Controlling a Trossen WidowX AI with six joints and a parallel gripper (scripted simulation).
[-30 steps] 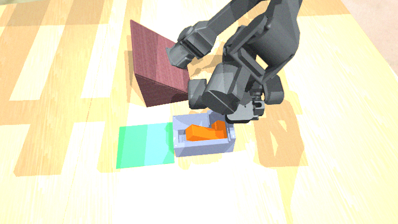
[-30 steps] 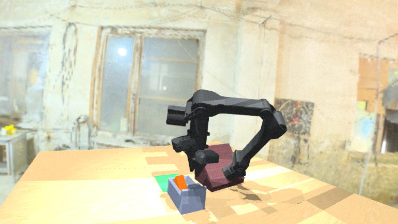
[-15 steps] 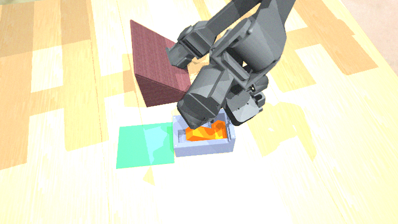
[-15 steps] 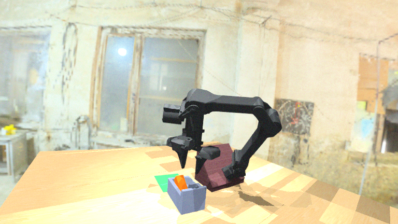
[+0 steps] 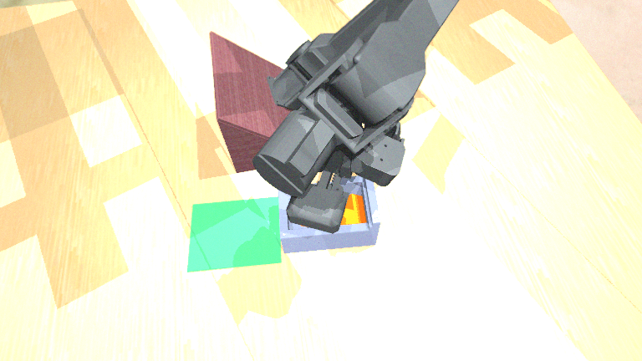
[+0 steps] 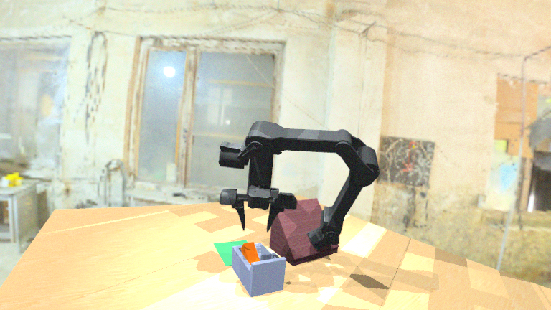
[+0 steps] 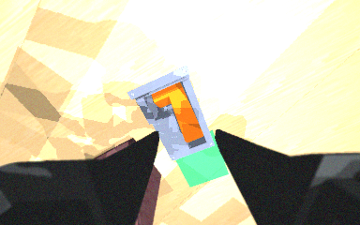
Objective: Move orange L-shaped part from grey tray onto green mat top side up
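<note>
Now: gripper tip 10 cm above the orange L-shaped part, 2 cm to the right of it and 1 cm past it. Round my gripper tip: green mat (16 cm to the right, 16 cm below, 5 cm behind).
</note>
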